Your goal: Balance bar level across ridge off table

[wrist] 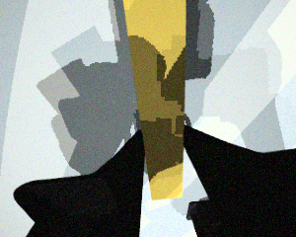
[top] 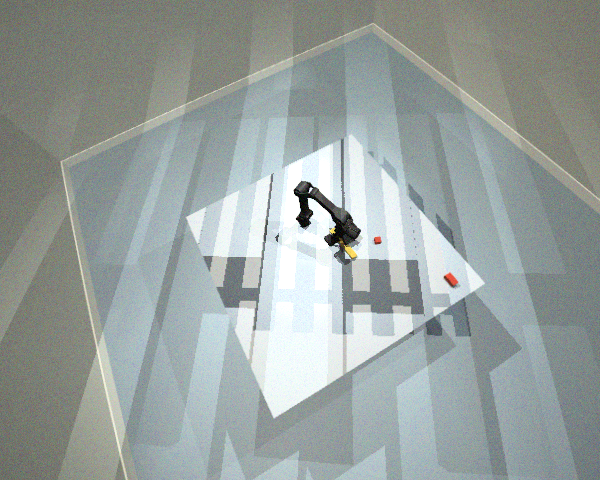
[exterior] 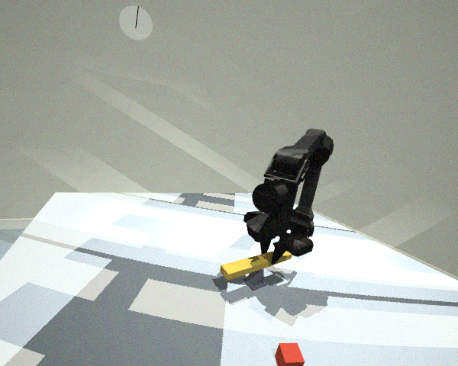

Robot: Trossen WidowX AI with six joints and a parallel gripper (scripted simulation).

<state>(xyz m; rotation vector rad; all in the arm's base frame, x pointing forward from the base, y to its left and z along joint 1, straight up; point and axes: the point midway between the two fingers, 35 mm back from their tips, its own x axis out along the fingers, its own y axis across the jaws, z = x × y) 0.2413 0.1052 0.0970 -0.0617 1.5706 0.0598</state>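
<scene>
The yellow bar lies 30 mm ahead of my gripper tip. Also, from my gripper tip: red cube (100 mm ahead, 200 mm to the left, 50 mm below).
</scene>
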